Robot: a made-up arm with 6 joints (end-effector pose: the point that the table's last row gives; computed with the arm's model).
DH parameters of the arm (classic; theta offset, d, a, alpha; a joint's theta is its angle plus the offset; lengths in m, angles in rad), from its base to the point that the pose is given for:
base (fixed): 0 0.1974 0 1.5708
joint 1: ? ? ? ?
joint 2: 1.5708 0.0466 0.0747 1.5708
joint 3: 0 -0.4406 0.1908 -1.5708
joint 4: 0 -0.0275 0.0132 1.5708
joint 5: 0 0.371 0.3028 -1.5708
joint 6: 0 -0.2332 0.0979 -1.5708
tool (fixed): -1.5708 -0.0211 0 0
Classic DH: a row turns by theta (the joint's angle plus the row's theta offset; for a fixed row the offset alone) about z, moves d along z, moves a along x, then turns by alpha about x.
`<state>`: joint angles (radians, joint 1 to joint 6).
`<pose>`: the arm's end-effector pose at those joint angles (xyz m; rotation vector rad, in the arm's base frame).
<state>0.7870 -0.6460 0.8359 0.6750 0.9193 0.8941</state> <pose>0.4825 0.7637 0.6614 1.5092 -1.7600 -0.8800</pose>
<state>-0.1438 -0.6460 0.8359 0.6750 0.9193 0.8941</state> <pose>0.6603 0.7637 0.0874 0.8462 -1.0563 -1.2986</pose>
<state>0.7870 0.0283 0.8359 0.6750 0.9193 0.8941</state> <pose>0.2117 0.5603 0.9313 2.1128 -1.1437 -1.0815</pose>
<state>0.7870 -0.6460 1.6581 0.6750 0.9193 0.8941</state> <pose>0.2934 0.3018 0.9648 -1.5970 2.2492 1.1861</pose>
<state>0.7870 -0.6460 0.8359 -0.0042 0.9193 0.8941</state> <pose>0.5929 0.5071 0.4471 0.7220 -1.8837 -1.2265</pose>
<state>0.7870 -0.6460 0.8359 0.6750 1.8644 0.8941</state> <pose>0.4406 0.3627 0.7115 -1.7865 1.6771 1.8200</pose>
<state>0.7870 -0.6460 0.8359 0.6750 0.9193 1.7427</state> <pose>0.4259 0.7679 0.6016 1.9937 -2.2711 -0.0894</pose>
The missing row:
joint 1: -1.5708 -0.1165 0.1131 -1.5708
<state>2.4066 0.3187 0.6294 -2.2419 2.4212 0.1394</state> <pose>-0.6564 -0.3049 0.0206 -0.6287 0.8818 1.6122</pose>
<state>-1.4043 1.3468 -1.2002 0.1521 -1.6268 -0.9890</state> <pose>-0.3765 0.1153 0.2404 0.7068 -1.3512 0.4870</pose>
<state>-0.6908 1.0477 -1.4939 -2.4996 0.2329 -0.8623</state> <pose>0.3772 -0.4369 -0.0416 -1.7491 -1.0459 -0.6159</pose>
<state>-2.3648 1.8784 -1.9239 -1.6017 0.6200 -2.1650</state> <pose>-0.2743 -0.0221 0.0212 -2.2922 1.2072 -0.0991</pose>
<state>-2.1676 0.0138 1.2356 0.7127 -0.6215 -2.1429</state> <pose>-0.2055 0.6960 -0.1840 -1.8439 1.6895 1.1926</pose>
